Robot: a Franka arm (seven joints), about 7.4 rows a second.
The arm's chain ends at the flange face. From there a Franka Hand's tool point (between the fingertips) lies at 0.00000 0.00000 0.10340 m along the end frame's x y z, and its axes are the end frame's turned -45 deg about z.
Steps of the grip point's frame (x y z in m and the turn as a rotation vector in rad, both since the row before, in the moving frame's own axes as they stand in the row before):
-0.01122, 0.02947, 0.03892, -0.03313, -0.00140, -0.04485
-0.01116, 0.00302, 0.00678, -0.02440, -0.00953, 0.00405
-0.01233, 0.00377, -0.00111, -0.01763, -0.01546, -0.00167
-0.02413, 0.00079, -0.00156, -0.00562, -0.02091, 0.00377
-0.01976, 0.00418, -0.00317, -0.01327, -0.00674, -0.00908
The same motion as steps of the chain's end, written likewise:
0.01053, 0.02630, 0.03898, -0.02442, 0.02244, -0.04485
-0.00684, 0.00754, 0.00682, -0.02399, 0.01051, 0.00405
-0.00621, 0.00897, -0.00108, -0.02340, 0.00153, -0.00167
-0.01538, 0.01568, -0.00154, -0.01876, -0.01081, 0.00377
-0.01150, 0.01547, -0.00316, -0.01415, 0.00462, -0.00908

